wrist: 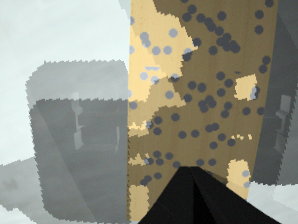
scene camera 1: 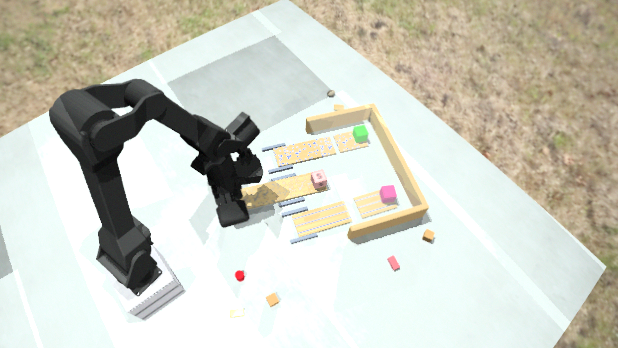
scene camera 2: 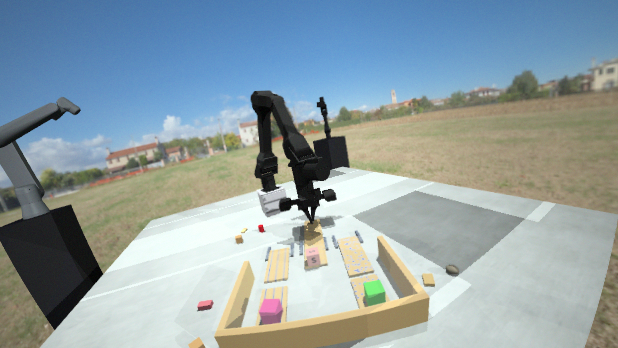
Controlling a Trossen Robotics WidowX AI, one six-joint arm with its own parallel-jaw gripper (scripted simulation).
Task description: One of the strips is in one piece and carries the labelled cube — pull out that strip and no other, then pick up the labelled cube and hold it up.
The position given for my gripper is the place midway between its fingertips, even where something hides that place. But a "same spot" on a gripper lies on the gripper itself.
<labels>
my gripper: wrist 188,175; scene camera 1; scene camera 2
same spot on my gripper: (scene camera 2: 308,197) = (scene camera 1: 257,164)
</labels>
